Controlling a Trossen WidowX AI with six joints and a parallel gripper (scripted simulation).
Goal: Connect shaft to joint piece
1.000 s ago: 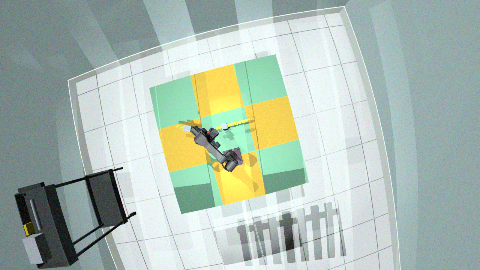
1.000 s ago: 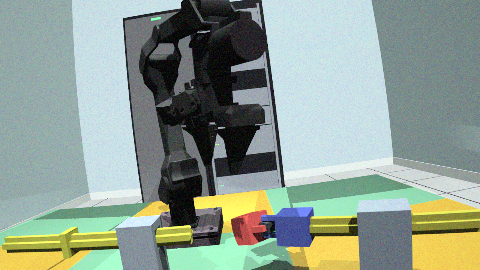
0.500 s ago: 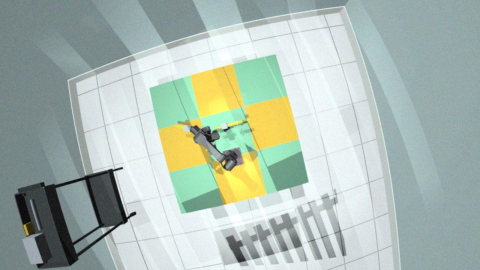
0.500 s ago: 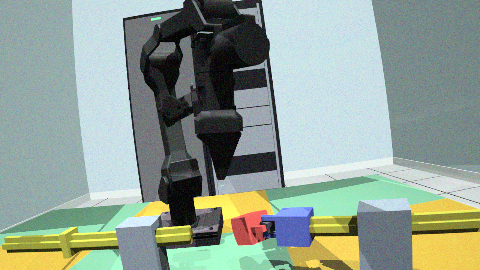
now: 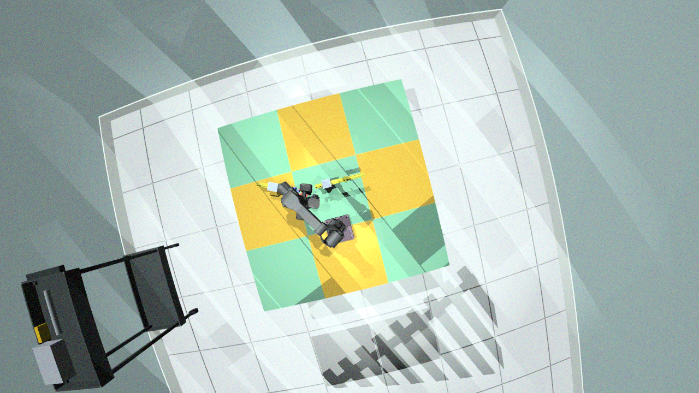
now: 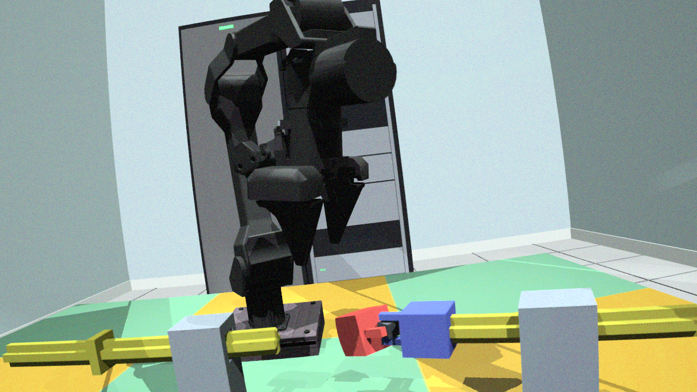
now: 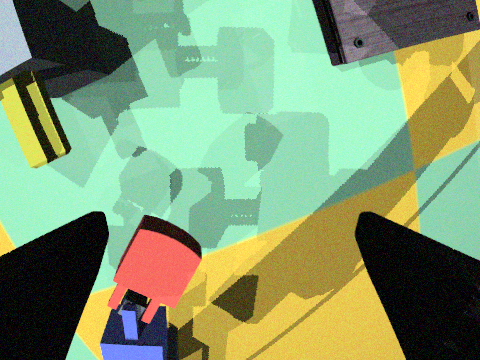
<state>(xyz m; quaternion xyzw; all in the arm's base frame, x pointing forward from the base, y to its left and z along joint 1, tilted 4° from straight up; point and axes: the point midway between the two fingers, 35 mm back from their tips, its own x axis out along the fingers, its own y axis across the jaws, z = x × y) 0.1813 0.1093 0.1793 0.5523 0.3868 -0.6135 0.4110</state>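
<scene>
The red square joint piece lies 60 mm ahead of my gripper tip, 40 mm to the left of it and 70 mm below it.
</scene>
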